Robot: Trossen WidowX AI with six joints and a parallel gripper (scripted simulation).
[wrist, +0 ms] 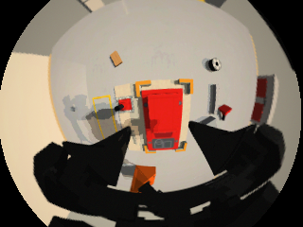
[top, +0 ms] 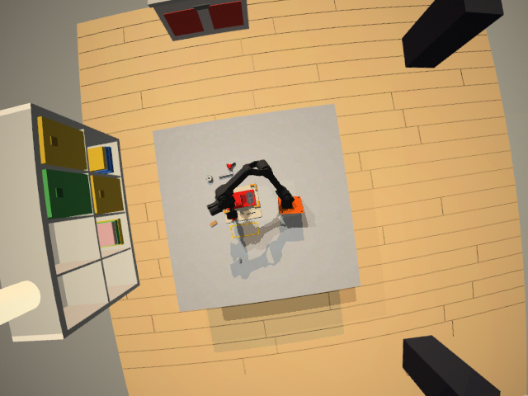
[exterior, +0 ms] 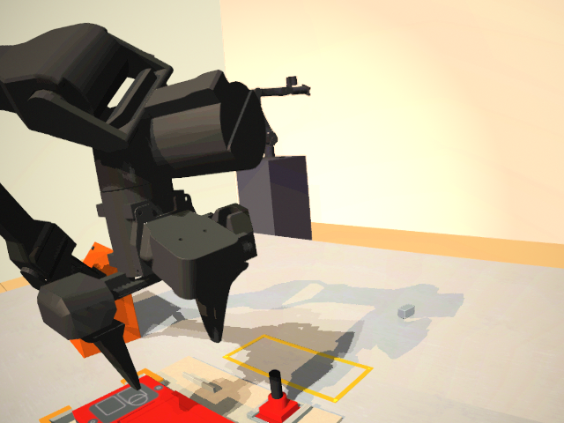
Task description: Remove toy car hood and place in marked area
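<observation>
Now: the hood 7 cm below my gripper tip and 1 cm to the right of it. Also, from my gripper tip: black upright peg (10 cm to the left, 8 cm below, 1 cm ahead); white wheel (18 cm to the right, 16 cm ahead, 10 cm below).
</observation>
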